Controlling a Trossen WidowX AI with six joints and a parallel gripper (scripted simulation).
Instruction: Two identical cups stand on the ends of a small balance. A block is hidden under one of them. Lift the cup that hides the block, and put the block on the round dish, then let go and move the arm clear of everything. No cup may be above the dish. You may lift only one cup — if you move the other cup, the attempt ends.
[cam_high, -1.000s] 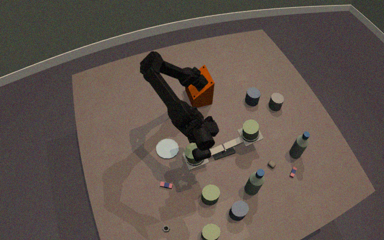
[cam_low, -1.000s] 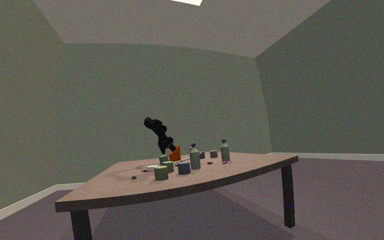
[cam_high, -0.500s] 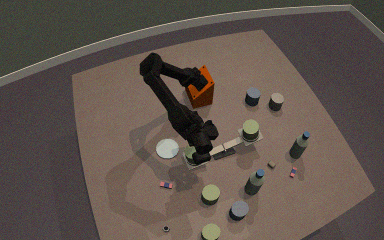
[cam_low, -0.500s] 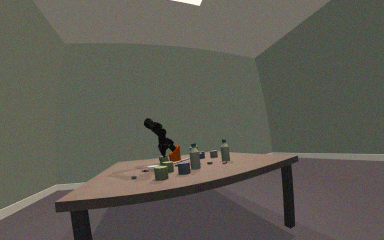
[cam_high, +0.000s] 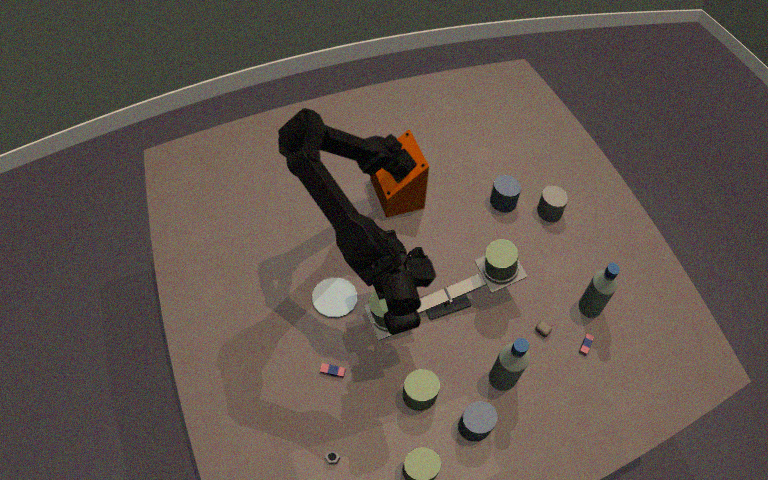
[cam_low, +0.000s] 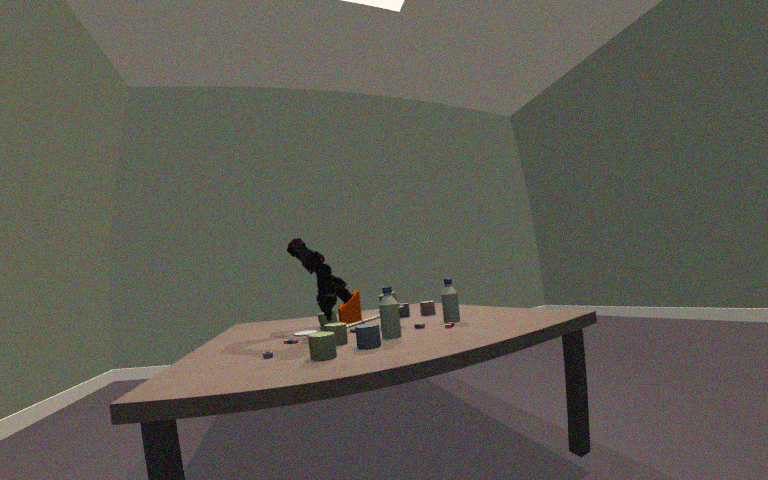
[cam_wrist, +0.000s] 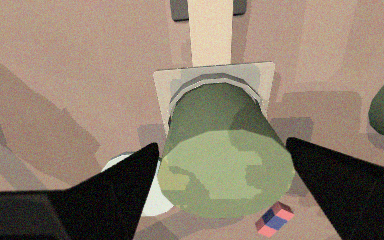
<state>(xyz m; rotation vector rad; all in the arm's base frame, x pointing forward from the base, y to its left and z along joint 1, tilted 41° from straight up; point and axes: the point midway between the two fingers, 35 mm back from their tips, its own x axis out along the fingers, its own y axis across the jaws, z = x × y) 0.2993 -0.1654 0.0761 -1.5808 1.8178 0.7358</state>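
The green block lies 2 cm below my gripper tip. The rest, counted from my gripper tip: balance (1 cm ahead, 14 cm to the left, 4 cm below); balance beam (1 cm ahead, 14 cm to the left, 2 cm below); round dish (10 cm behind, 8 cm to the right, 6 cm below).
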